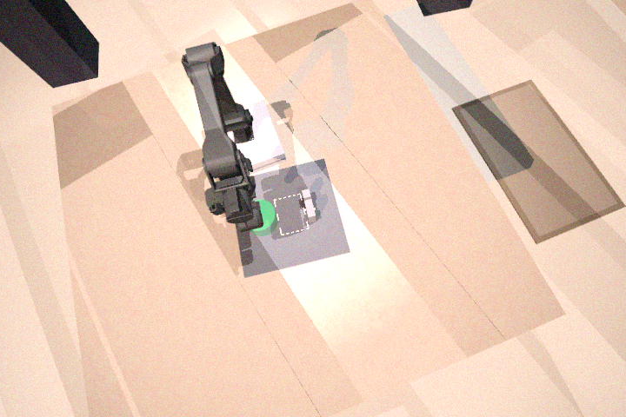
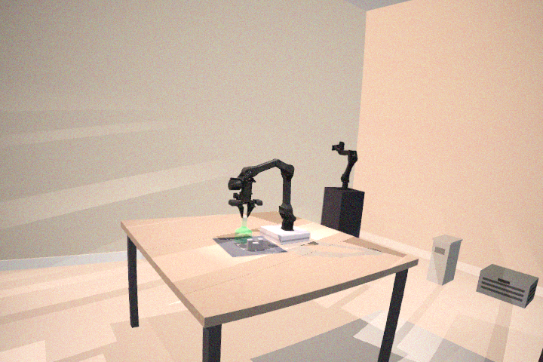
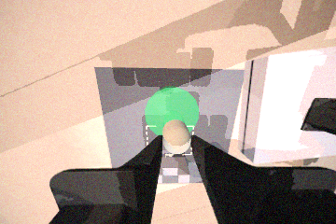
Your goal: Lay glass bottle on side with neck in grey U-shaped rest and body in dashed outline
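My gripper tip is now 5 cm above the glass bottle. The rest, counted from my gripper tip: grey mat (8 cm to the left, 14 cm below).
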